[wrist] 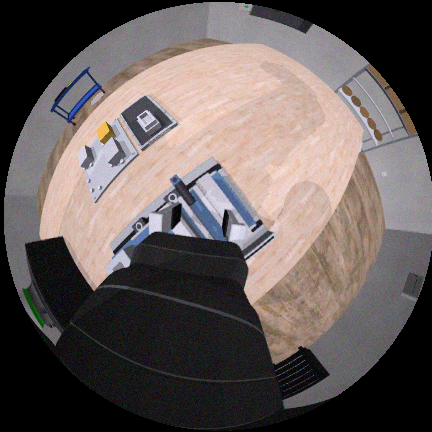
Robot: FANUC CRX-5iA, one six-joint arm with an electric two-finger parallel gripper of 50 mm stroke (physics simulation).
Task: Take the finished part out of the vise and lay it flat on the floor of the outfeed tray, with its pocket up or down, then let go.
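Places are measured from the arm's base along level axes (x ahead, y left, z up), in metres.
Pixels of known places: gripper, fingertip midpoint: (201,214).
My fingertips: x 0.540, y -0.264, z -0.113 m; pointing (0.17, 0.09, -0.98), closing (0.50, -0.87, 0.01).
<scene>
Behind a point stands the place of what it marks.
The vise (233,195) @(x 0.591, y -0.284, z -0.164 m), with blue and silver bars, stands on the table below my gripper. My gripper (201,214) @(x 0.540, y -0.264, z -0.113 m) is open over the vise, its two light fingers with dark pads apart and nothing held between them. The gripper body hides the near part of the vise, and I cannot make out a part between the jaws. A light square part with a pocket (147,121) @(x 0.624, y -0.029, z -0.198 m) lies flat, pocket up, on the dark floor of a shallow tray (133,113) @(x 0.633, y 0.064, z -0.218 m) at the upper left, well away from my fingers.
A grey plate (102,177) @(x 0.454, y -0.004, z -0.216 m) beside the tray carries a yellow block (105,132) @(x 0.546, y 0.062, z -0.181 m), two grey blocks (86,156) @(x 0.466, y 0.079, z -0.183 m) (116,151) @(x 0.529, y -0.030, z -0.181 m) and small pins. A black cylinder (183,189) @(x 0.551, y -0.225, z -0.129 m) rises at the vise. A blue frame (84,101) stands beyond the table at the left, a rack at the right.
</scene>
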